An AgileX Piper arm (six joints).
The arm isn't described. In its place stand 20 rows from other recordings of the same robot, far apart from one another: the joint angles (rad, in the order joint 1, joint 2, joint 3, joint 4, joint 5, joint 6), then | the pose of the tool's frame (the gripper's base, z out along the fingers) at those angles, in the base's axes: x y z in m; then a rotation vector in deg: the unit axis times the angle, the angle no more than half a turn.
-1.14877 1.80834 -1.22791 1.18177 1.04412 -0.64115 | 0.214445, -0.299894, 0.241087, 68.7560, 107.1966, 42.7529
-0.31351 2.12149 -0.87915 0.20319 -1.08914 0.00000 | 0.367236, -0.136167, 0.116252, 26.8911, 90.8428, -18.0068
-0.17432 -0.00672 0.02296 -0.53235 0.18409 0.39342 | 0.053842, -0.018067, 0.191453, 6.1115, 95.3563, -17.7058
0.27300 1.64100 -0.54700 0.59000 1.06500 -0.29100 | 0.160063, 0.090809, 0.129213, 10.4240, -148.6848, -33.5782
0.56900 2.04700 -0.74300 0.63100 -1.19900 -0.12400 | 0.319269, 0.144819, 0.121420, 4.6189, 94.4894, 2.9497
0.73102 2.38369 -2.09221 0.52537 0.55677 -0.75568 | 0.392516, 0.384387, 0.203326, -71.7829, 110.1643, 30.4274
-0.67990 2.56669 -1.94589 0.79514 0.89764 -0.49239 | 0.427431, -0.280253, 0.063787, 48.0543, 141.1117, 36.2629
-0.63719 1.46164 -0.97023 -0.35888 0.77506 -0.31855 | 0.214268, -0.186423, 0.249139, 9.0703, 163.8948, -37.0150
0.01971 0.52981 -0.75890 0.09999 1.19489 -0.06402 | 0.065072, 0.009734, 0.328274, -5.6426, 140.0103, 6.3287
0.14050 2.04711 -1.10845 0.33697 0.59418 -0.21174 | 0.353173, 0.066961, 0.093722, -7.1991, 171.4947, 17.3097
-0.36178 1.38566 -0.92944 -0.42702 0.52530 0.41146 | 0.261003, -0.118981, 0.270605, 33.0134, 135.8582, -22.9431
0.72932 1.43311 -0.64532 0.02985 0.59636 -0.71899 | 0.170461, 0.154386, 0.175594, -107.4699, 124.2872, 1.7738
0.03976 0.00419 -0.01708 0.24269 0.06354 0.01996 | 0.055883, 0.003613, 0.213224, 9.0833, 87.6347, 14.4337
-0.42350 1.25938 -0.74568 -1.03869 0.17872 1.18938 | 0.236539, -0.121918, 0.275417, 39.5628, 113.5124, -18.4180
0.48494 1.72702 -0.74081 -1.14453 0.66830 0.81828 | 0.273031, 0.085828, 0.142958, -44.5793, 143.6614, -42.5678
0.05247 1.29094 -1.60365 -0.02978 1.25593 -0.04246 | 0.240949, 0.010074, 0.454266, -6.5027, 138.8765, -1.9481
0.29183 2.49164 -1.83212 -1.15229 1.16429 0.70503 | 0.484304, 0.065746, 0.097789, -12.9074, 141.7927, -74.2046
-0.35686 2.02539 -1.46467 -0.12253 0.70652 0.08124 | 0.397337, -0.155842, 0.181237, 28.3653, 155.6213, -11.9780
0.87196 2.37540 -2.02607 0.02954 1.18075 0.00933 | 0.313175, 0.376557, 0.157025, -71.9593, 158.3332, 6.9566
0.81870 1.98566 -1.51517 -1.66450 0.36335 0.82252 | 0.344579, 0.321196, 0.263494, -71.0799, 83.3553, -20.9991
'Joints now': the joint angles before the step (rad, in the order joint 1, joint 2, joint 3, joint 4, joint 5, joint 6). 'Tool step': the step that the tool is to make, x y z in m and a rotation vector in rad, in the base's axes. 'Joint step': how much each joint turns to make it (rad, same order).
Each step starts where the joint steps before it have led.
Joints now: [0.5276 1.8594 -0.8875 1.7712 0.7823 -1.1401]
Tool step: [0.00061 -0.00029 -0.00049 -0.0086 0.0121 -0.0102]
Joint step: [0.0001 0.0000 -0.0020 -0.0081 -0.0107 0.0214]
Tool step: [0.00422 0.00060 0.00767 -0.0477 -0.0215 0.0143]
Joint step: [0.0000 -0.0154 -0.0365 -0.1010 -0.0378 0.0767]
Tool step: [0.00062 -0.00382 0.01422 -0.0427 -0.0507 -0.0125]
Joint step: [-0.0001 -0.0496 -0.0107 -0.0756 -0.0554 0.0540]
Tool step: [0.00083 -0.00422 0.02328 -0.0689 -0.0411 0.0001]
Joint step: [0.0001 -0.0641 -0.0430 -0.2041 -0.0435 0.1809]
